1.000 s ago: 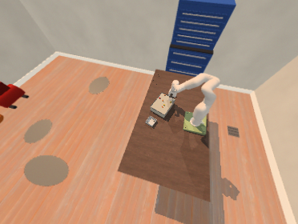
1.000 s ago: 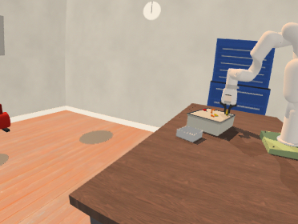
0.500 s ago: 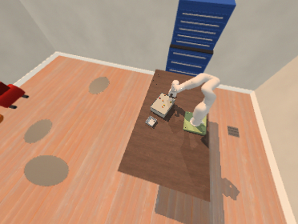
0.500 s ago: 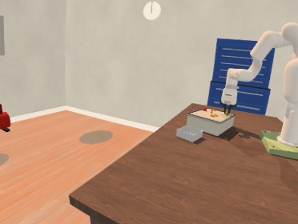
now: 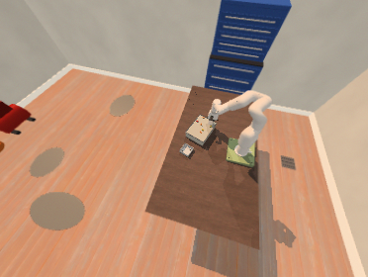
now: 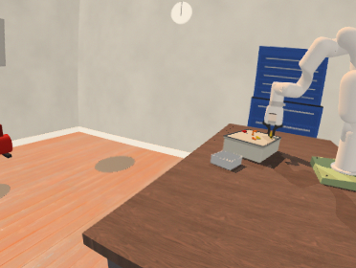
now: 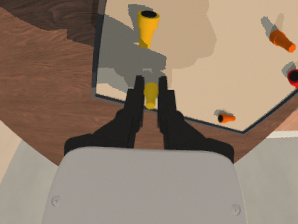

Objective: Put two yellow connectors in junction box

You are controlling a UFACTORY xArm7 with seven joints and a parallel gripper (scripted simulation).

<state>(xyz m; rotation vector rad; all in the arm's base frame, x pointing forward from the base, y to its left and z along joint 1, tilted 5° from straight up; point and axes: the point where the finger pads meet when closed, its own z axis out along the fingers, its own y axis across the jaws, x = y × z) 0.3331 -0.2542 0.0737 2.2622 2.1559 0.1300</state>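
Now: hand 200 mm short of the junction box, 360 mm to the right of it and 100 mm above it. From my hand the other things lie so: tool case 90 mm ahead, 90 mm to the left, 40 mm below; then red connector 150 mm ahead, 20 mm to the left, 10 mm below.
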